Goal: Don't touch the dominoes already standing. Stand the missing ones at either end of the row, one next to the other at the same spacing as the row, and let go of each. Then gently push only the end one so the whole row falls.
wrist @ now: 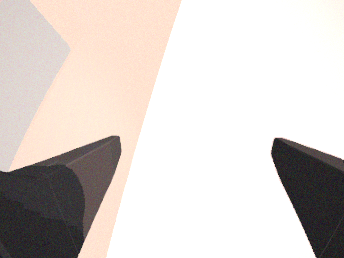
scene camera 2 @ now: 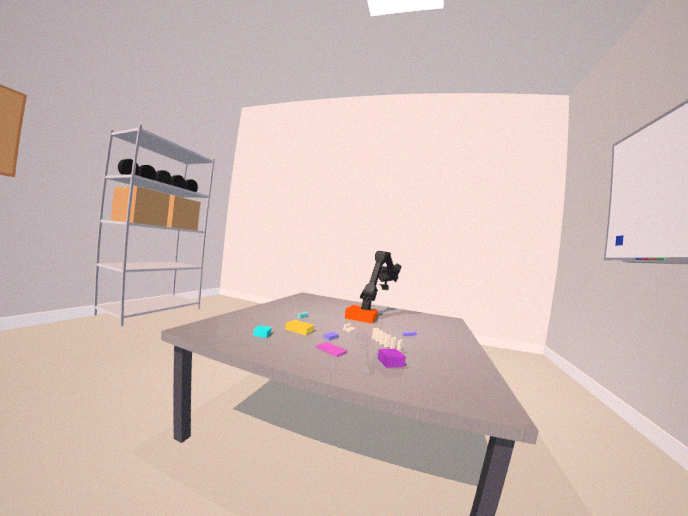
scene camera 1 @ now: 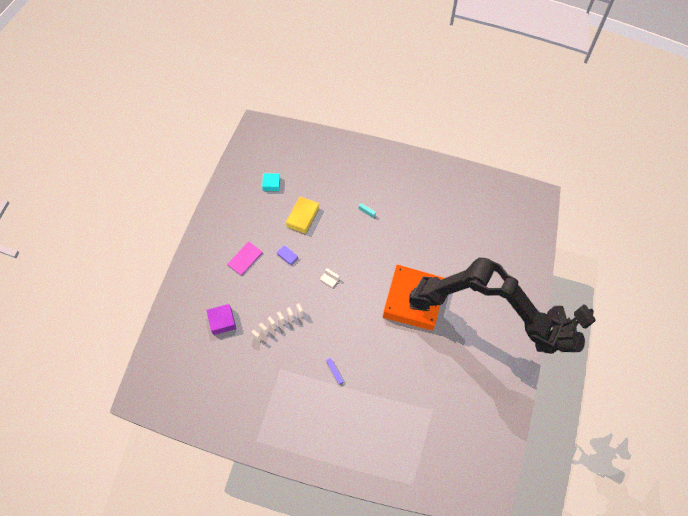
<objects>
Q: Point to a yellow block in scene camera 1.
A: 304, 210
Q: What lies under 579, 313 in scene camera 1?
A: My gripper.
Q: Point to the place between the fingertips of my gripper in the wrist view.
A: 195, 144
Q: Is my gripper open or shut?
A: Open.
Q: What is my gripper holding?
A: Nothing.
</objects>
